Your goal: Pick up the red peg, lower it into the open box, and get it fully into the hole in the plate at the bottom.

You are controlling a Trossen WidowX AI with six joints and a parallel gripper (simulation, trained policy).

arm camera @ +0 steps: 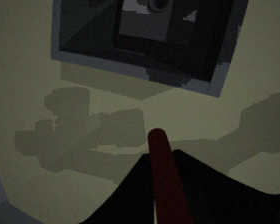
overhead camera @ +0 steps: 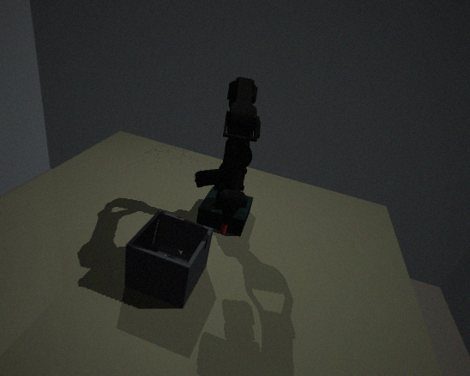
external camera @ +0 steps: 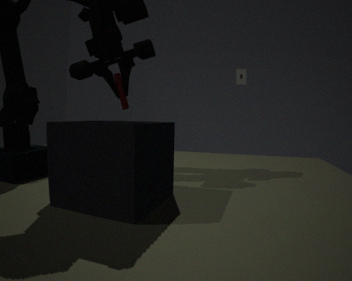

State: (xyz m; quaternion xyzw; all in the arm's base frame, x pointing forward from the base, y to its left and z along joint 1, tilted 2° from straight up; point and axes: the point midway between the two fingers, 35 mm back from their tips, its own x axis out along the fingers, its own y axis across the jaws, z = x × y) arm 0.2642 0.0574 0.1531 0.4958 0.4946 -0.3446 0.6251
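Right now my gripper tip is 40 mm short of the pale plate, 120 mm to the left of it and 140 mm above it. From my gripper tip the other things lie so: red peg: 10 mm above.
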